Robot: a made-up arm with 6 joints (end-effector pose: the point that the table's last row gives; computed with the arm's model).
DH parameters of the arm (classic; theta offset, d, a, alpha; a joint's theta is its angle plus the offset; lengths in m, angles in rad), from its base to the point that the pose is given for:
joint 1: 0 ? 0 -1.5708
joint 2: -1.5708 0 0.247 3.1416
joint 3: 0 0 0 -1.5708
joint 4: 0 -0.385 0 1.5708
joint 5: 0 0.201 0 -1.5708
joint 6: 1.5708 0 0 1.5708
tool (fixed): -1.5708 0 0 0
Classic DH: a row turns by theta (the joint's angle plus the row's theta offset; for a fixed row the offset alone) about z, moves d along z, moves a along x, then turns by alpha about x.
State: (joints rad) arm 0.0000 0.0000 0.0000 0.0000 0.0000 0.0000
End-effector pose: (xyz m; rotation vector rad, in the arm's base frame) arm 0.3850 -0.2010 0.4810 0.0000 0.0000 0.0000
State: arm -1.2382 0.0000 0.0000 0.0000 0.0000 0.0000
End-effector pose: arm -0.0643 -0.4295 0.4810 0.0000 0.0000 -1.2382
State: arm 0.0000 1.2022 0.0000 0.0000 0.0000 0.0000
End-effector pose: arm 0.3691 -0.2010 -0.0361 0.0000 1.2022 0.0000
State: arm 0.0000 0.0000 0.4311 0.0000 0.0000 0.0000
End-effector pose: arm 0.3498 -0.2010 0.6419 0.0000 -0.4311 0.0000
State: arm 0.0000 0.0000 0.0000 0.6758 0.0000 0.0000
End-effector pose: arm 0.3850 -0.1568 0.6067 -0.6758 0.0000 0.0000
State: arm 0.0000 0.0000 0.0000 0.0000 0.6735 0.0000
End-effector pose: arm 0.3850 -0.2010 0.4810 0.0000 -0.6735 0.0000
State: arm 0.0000 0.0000 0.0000 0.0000 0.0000 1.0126
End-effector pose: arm 0.3850 -0.2010 0.4810 -1.0126 0.0000 0.0000
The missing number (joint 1, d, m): 0.234
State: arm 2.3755 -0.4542 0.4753 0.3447 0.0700 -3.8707
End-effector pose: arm 0.0825 0.1831 0.8051 -0.5542 -2.0344 -0.0571
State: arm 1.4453 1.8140 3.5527 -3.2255 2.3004 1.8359
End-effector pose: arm -0.1788 0.1826 0.5513 0.5988 1.2576 0.9190
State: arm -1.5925 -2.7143 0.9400 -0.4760 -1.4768 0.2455
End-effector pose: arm -0.1681 0.4868 -0.0994 -2.1058 -1.1323 -0.7572
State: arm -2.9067 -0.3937 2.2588 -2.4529 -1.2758 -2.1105
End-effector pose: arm 0.4004 -0.0637 0.7557 1.4735 0.0625 -0.8302
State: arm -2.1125 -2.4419 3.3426 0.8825 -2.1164 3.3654
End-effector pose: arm -0.2400 -0.1512 -0.0028 0.1915 0.6372 1.6544
